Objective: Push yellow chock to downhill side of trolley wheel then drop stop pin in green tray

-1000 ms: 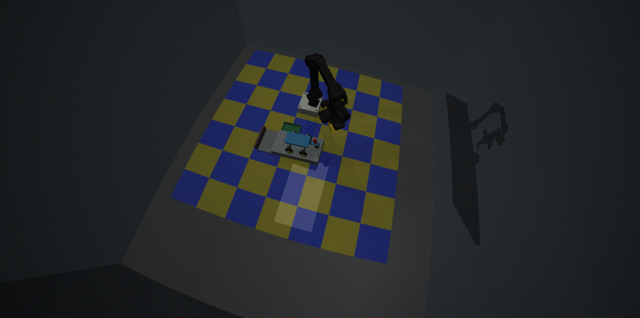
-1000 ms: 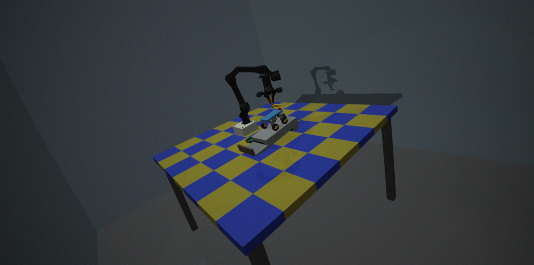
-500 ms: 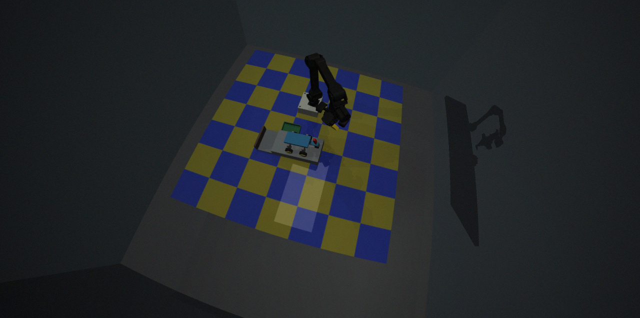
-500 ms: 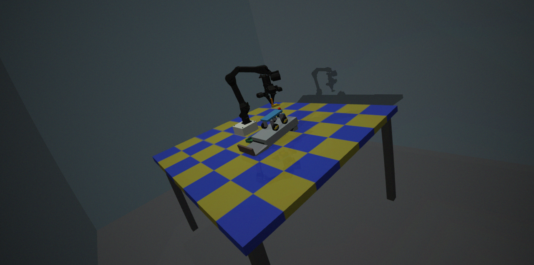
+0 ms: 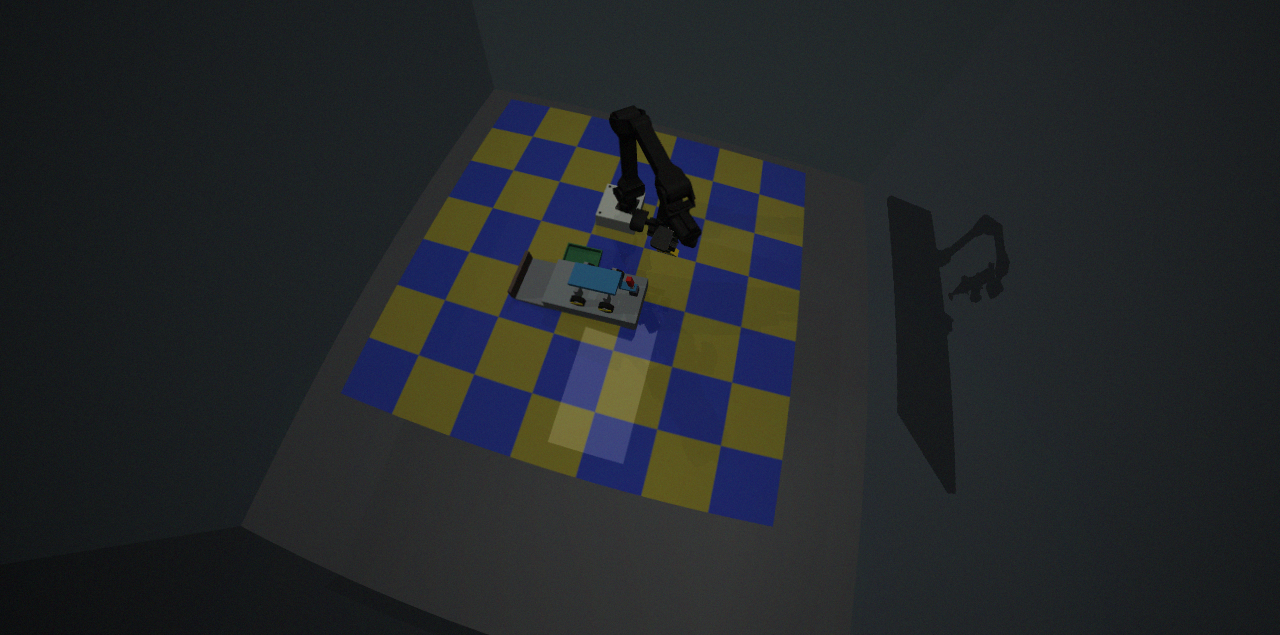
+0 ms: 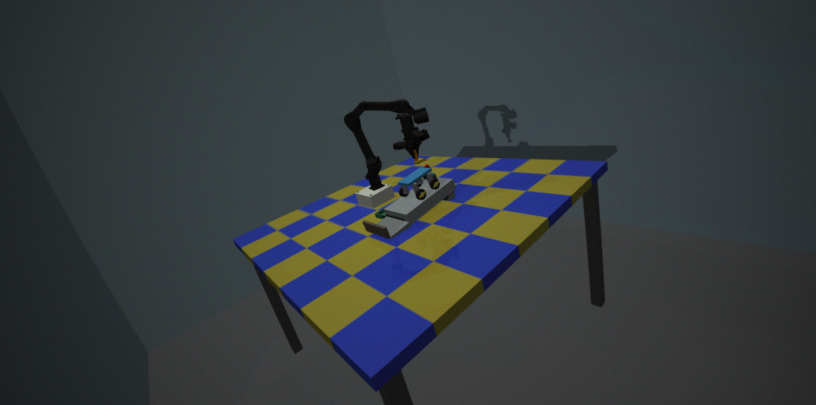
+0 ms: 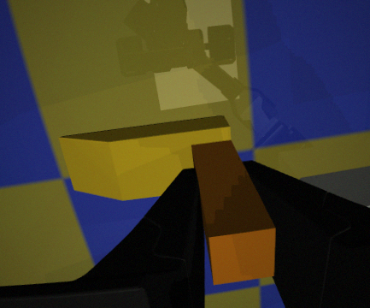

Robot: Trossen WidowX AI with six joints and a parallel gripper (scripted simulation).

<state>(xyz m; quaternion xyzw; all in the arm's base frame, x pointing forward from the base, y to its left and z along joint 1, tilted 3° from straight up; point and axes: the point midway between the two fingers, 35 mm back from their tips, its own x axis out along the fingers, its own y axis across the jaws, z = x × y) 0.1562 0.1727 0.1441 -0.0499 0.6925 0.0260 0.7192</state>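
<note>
Now: gripper tip 14 cm short of the red-headed stop pin, 5 cm above it and 3 cm to the left of it. Round my gripper tip: grey ramp: 17 cm ahead, 13 cm to the right, 13 cm below; then yellow chock: 2 cm to the left, 1 cm below; then blue trolley: 17 cm ahead, 12 cm to the right, 6 cm below.
</note>
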